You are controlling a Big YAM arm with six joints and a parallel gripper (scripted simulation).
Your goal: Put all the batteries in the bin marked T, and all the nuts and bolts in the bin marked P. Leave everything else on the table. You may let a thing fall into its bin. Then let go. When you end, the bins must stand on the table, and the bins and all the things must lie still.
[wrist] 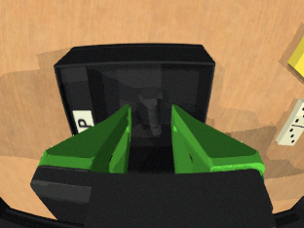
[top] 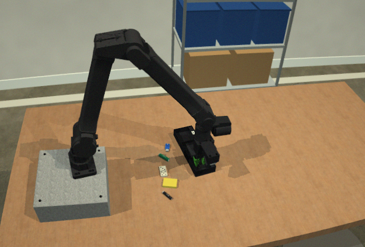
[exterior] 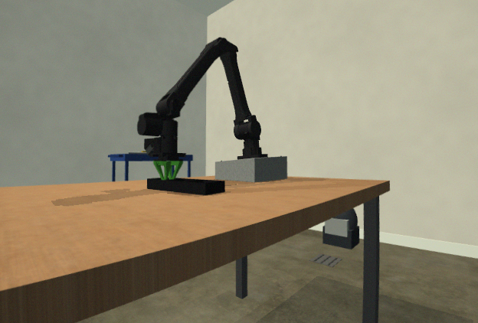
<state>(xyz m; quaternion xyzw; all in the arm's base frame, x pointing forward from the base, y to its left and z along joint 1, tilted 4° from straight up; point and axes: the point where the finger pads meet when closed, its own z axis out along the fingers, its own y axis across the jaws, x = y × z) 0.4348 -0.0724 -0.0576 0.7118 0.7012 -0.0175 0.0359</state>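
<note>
Right now my hand is 1 cm above the dark bolt. Round my hand: yellow block: 14 cm behind, 4 cm to the right, 2 cm below; black tray: 1 cm ahead, 8 cm to the left, 1 cm below; white domino: 14 cm behind, 2 cm to the left, 2 cm below.
</note>
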